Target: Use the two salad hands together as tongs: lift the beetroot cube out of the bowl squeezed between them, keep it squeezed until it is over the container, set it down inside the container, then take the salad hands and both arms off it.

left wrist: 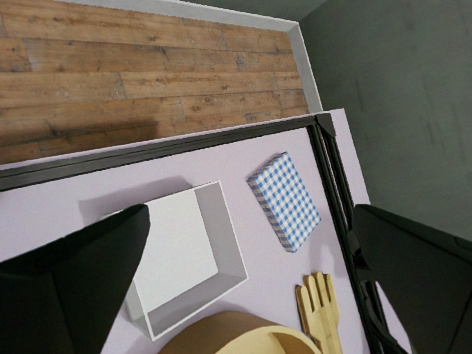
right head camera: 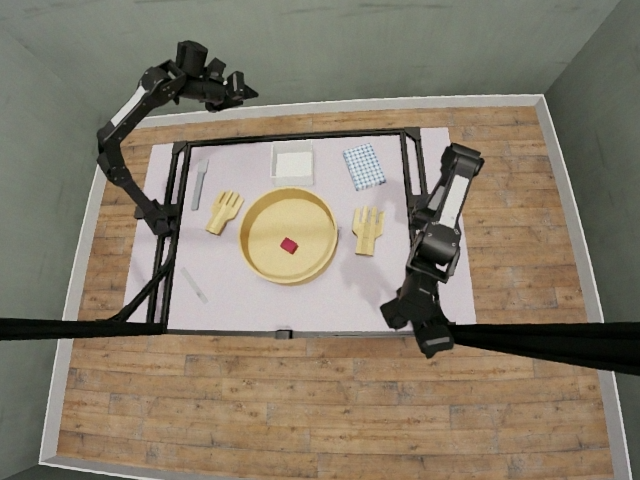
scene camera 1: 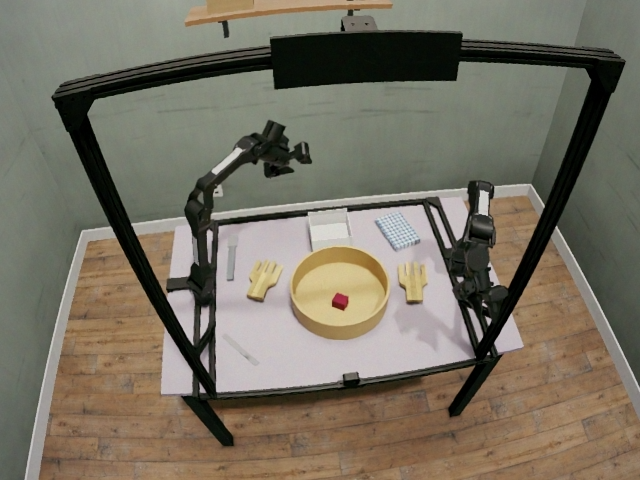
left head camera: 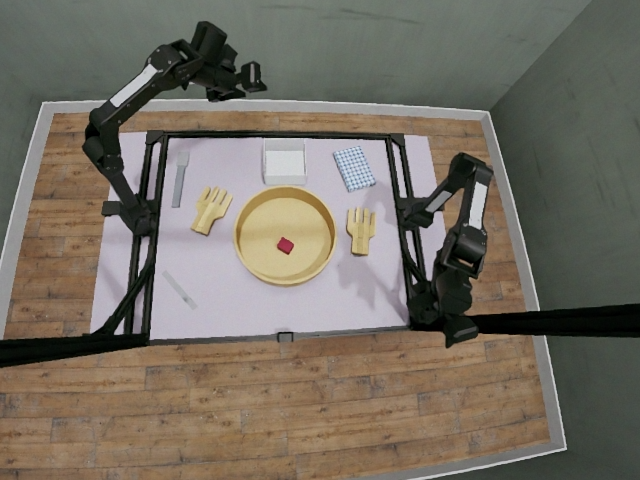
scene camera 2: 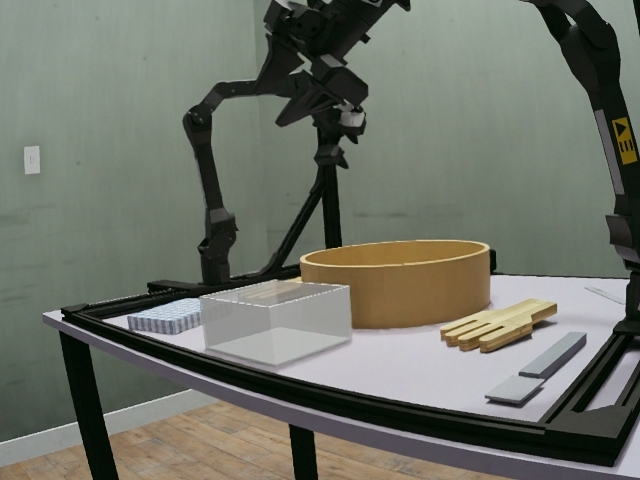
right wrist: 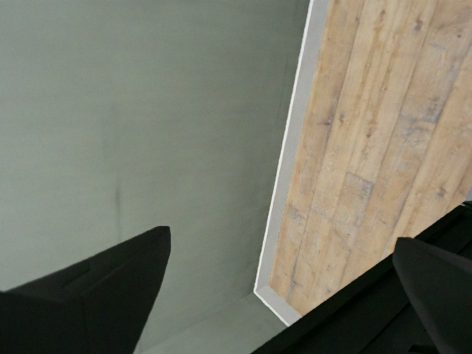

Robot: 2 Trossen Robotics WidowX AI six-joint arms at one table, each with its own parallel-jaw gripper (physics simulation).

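Frame: origin at the left arm's base, x ahead, y left, z up, level; millimetres.
Seen in the pictures: left gripper, between the fingertips: [left wrist: 251, 214] [right head camera: 250, 99] [scene camera 1: 302, 166] [left head camera: 255, 92] [scene camera 2: 265, 108]; right gripper, between the fingertips: [scene camera 1: 486, 321] [left head camera: 437, 335] [scene camera 2: 352, 156] [right wrist: 281, 243]; left arm's base, origin of its link: [right head camera: 168, 228] [scene camera 1: 204, 297] [left head camera: 145, 227]; right arm's base, origin of its link: [left wrist: 362, 266] [right head camera: 420, 220] [scene camera 1: 457, 268] [left head camera: 408, 222] [scene camera 2: 216, 283].
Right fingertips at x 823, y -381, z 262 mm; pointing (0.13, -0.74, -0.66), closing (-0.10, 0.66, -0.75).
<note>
Pixels of each thing's middle, then the offset from my right fingertips to it.
- red beetroot cube, middle of its body: [scene camera 1: 340, 301] [left head camera: 285, 246] [right head camera: 289, 246] 357 mm back, 302 mm left, 254 mm down
- round yellow bowl, middle of its body: [scene camera 2: 398, 278] [left head camera: 286, 236] [scene camera 1: 340, 291] [right head camera: 289, 236] 354 mm back, 330 mm left, 234 mm down
- wooden salad hand, middle of its body: [scene camera 2: 502, 327] [scene camera 1: 263, 280] [left head camera: 210, 210] [right head camera: 224, 212] 612 mm back, 441 mm left, 272 mm down
- white open container, middle of its body: [scene camera 2: 275, 319] [left wrist: 177, 249] [scene camera 1: 330, 231] [left head camera: 285, 162] [right head camera: 293, 163] 351 mm back, 612 mm left, 243 mm down
- blue checked cloth block, middle of its body: [scene camera 2: 180, 314] [left wrist: 287, 201] [right head camera: 363, 166] [scene camera 1: 397, 230] [left head camera: 354, 168] 90 mm back, 603 mm left, 269 mm down
- grey spatula, middle of its body: [scene camera 2: 546, 364] [scene camera 1: 231, 256] [left head camera: 179, 178] [right head camera: 199, 183] 728 mm back, 566 mm left, 274 mm down
- pale flat strip, middle of its body: [scene camera 2: 606, 294] [scene camera 1: 240, 349] [left head camera: 179, 289] [right head camera: 193, 285] 703 mm back, 172 mm left, 280 mm down
The red beetroot cube [left head camera: 285, 245] [right head camera: 288, 245] [scene camera 1: 339, 301] lies in the round yellow bowl [left head camera: 289, 279] [right head camera: 289, 276] [scene camera 1: 338, 329] [scene camera 2: 413, 299]. One wooden salad hand [left head camera: 209, 211] [right head camera: 223, 212] [scene camera 1: 262, 283] [scene camera 2: 498, 325] lies left of the bowl in the head views; the other salad hand [left head camera: 361, 235] [right head camera: 367, 232] [scene camera 1: 413, 284] [left wrist: 321, 315] lies right of it. The white open container [left head camera: 285, 179] [right head camera: 292, 181] [scene camera 1: 331, 240] [left wrist: 225, 237] stands behind the bowl. My left gripper [left head camera: 254, 91] [left wrist: 251, 214] is open and empty, high above the far edge. My right gripper [right head camera: 412, 342] [right wrist: 281, 243] is open and empty, near the front right corner.
A blue checked cloth block [left head camera: 354, 168] [scene camera 1: 397, 230] [left wrist: 286, 202] lies right of the container. A grey spatula [left head camera: 178, 184] [scene camera 2: 555, 354] lies at the far left in the head views. A pale flat strip [left head camera: 180, 290] lies front left. Black frame rails [scene camera 1: 279, 391] edge the table.
</note>
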